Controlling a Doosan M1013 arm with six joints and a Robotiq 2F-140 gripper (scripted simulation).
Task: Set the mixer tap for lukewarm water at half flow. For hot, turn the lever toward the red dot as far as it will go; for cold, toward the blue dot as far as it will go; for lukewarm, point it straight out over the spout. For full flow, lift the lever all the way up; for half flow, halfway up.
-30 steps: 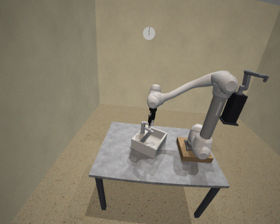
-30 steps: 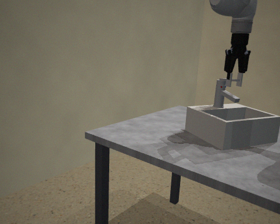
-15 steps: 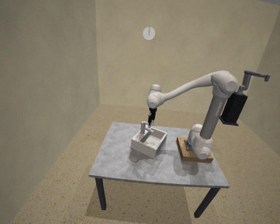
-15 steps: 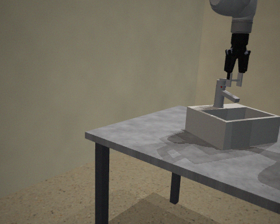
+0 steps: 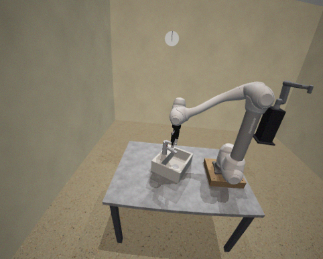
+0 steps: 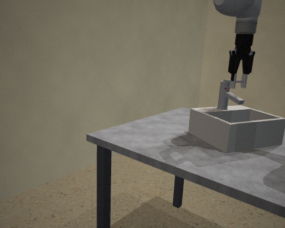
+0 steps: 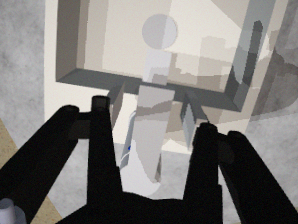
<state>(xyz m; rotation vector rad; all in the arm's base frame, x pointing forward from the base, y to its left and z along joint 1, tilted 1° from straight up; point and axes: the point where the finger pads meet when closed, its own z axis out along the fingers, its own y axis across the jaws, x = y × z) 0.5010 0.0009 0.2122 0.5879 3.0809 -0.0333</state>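
My gripper is now 3 cm short of the lever and 1 cm to the left of it. Also, from my hand: grey mixer tap: 6 cm ahead, 2 cm to the right, 5 cm below; white basin: 3 cm behind, 1 cm to the left, 24 cm below.
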